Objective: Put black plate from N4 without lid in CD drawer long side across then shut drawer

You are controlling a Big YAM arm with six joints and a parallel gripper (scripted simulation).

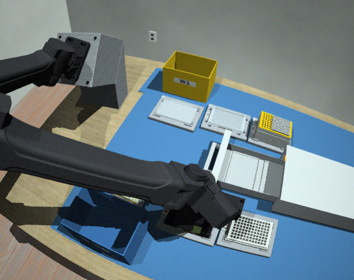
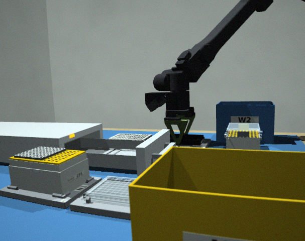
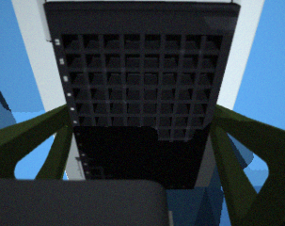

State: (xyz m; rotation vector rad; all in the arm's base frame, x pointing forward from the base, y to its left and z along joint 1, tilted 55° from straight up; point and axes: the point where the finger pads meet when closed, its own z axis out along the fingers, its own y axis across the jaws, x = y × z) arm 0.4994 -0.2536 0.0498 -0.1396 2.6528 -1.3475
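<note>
Now: hand right at the black plate. The rest, counted from my hand: white plate (17 cm ahead, 1 cm to the left, 1 cm below); then work nest N4 (2 cm below); then blue bin W2 (19 cm behind, 13 cm to the right, 1 cm above).
</note>
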